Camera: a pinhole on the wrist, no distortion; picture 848 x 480 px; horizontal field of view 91.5 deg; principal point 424.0 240.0 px. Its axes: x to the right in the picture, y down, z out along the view. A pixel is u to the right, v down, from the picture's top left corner.
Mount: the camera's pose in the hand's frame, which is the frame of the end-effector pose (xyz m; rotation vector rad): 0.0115 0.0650 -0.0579 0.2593 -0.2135 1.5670
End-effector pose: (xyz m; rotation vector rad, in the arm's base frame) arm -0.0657 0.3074 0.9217 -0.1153 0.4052 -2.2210
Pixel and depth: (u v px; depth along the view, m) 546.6 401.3 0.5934
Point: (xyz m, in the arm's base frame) 0.2280 0.2915 1.4502
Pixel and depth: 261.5 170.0 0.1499
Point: -0.1036 0.2792 0.9942
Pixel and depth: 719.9 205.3 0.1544
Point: 0.0360 0.1819 0.9941
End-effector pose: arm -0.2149 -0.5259 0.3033 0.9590 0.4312 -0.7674
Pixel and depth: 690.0 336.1 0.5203
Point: -0.1066 -0.8715 0.7763
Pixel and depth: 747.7 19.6 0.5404
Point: 0.2281 -1.0309 0.5805
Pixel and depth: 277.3 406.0 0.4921
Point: -0.5151 -0.8582 0.4607
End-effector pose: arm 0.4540 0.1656 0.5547 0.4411 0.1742 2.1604
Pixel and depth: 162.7 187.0 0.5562
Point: 0.8667 0.4896 0.7968
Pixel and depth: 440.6 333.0 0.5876
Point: 0.7683 0.1152 0.9801
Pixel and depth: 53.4 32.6 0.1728
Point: 0.5212 0.3259 0.5973
